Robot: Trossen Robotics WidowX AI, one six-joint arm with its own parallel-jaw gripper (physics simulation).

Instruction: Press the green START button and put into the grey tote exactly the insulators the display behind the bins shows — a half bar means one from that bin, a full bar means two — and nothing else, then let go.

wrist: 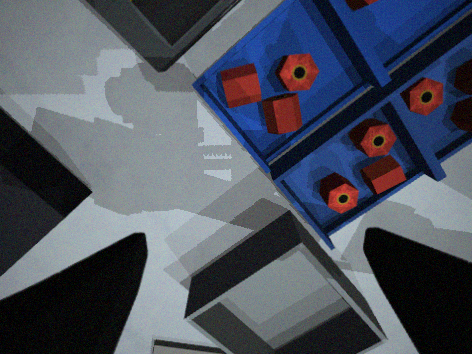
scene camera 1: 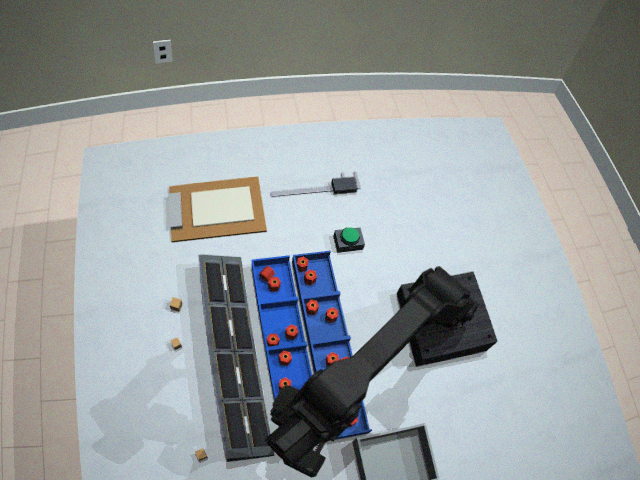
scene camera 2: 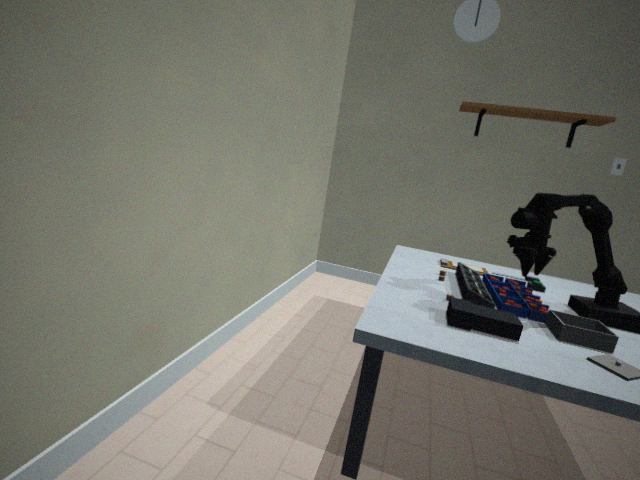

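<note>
My gripper (scene camera 2: pixel 531 274) (wrist: pixel 256 241) is open and empty, above the table near the tote-side end of the bins. The grey tote (scene camera 1: pixel 430 452) (scene camera 2: pixel 584 335) (wrist: pixel 240 260) stands beside that end; no insulator shows on its visible floor. Blue bins in two rows (scene camera 1: pixel 297 321) (wrist: pixel 350 40) hold red hexagonal insulators (scene camera 1: pixel 292 330) (wrist: pixel 299 72); the two end bins in the wrist view hold three each. The arm hides some bins in scene camera 1. The display (scene camera 1: pixel 226 377) (scene camera 2: pixel 473 284) has dark paired panels with short white marks between them; I cannot read any bars. The green START button (scene camera 1: pixel 350 236) sits on a black box.
A long black box (scene camera 2: pixel 483 320) (wrist: pixel 30 190) stands near the display's end. A thin plate (scene camera 2: pixel 615 365) lies beyond the tote. Small wooden cubes (scene camera 1: pixel 175 303) (scene camera 1: pixel 176 342) (scene camera 1: pixel 201 454) lie behind the display. A clipboard (scene camera 1: pixel 222 206) and a caliper (scene camera 1: pixel 344 184) lie at the far side.
</note>
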